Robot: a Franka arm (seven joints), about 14 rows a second.
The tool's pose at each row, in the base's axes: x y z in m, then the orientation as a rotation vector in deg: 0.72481 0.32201 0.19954 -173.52 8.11 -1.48; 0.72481 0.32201 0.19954 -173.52 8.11 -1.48; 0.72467 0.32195 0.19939 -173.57 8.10 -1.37; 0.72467 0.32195 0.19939 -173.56 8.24 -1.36; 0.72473 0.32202 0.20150 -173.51 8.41 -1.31; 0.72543 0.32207 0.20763 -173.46 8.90 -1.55; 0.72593 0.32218 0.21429 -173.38 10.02 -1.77; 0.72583 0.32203 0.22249 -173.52 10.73 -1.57; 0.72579 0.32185 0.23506 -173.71 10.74 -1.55; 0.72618 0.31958 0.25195 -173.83 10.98 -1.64; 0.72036 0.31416 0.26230 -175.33 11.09 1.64
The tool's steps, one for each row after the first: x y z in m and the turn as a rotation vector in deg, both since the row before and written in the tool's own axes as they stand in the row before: 0.00000 0.00000 0.00000 0.00 0.00 0.00; -0.00014 0.00009 0.00014 -0.05 -0.07 0.00; 0.00000 0.00000 0.00000 0.00 0.00 0.09; 0.00008 -0.00031 -0.00209 0.04 -0.03 0.12; 0.00075 -0.00079 -0.00607 0.03 0.17 0.32; 0.00057 -0.00090 -0.00659 0.02 0.18 0.73; 0.00003 -0.00075 -0.00817 -0.19 -0.10 0.47; 0.00013 -0.00117 -0.01252 -0.19 0.00 0.00; 0.00086 0.00043 -0.01702 -0.13 0.07 0.15; -0.00496 0.00502 -0.01098 -1.64 -2.04 0.10
